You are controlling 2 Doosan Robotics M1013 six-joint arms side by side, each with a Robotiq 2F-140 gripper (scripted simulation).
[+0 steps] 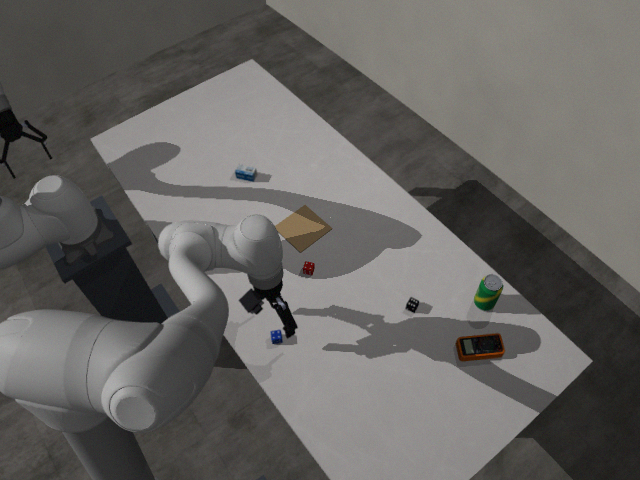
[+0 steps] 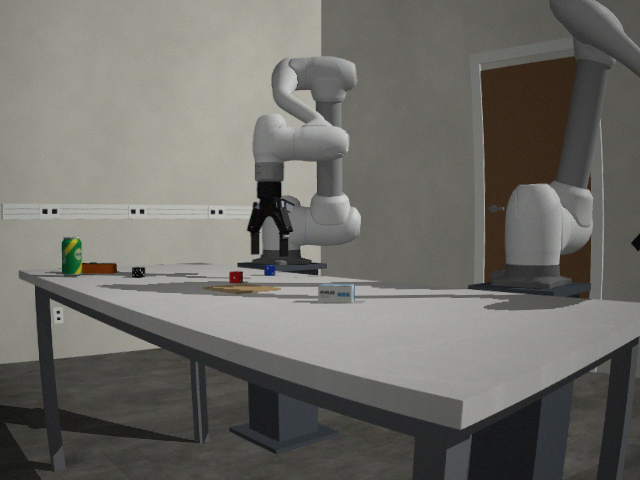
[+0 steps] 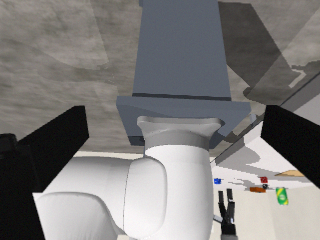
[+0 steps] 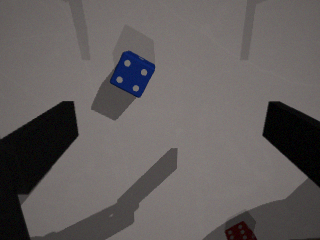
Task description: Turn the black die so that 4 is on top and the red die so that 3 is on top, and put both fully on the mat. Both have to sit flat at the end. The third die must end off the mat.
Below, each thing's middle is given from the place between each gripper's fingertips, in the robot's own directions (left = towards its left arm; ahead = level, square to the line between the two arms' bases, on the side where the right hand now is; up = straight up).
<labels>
The blue die (image 4: 132,74) lies 6 cm below my right hand (image 2: 269,255), 3 cm to the right of it and 2 cm behind it. From my right hand the other things lie so: tan mat (image 1: 302,228) 26 cm to the left, 26 cm ahead, 7 cm below.
I see my left gripper 750 mm to the left of the tan mat, 690 mm short of it and 120 mm above it. The rest, counted from my left hand: blue die: 1040 mm to the right, 410 mm ahead, 110 mm below.
</labels>
